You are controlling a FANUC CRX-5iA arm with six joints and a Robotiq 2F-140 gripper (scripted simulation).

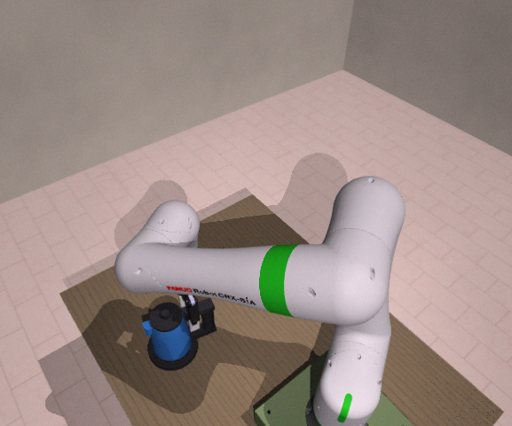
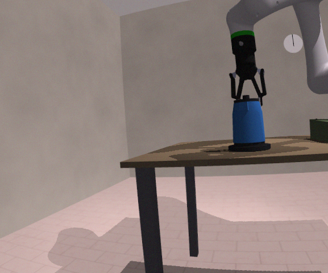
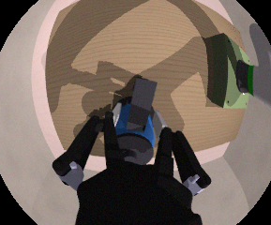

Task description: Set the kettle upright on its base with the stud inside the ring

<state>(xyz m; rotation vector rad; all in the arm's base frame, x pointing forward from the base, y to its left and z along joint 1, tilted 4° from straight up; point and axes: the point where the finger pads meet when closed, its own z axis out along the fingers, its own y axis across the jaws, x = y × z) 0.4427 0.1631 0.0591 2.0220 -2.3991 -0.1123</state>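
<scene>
The blue kettle lies 1 cm ahead of my hand, 3 cm to the left of it and 5 cm below it. From my hand the other things lie so: round black base: 1 cm ahead, 6 cm to the left, 14 cm below.
</scene>
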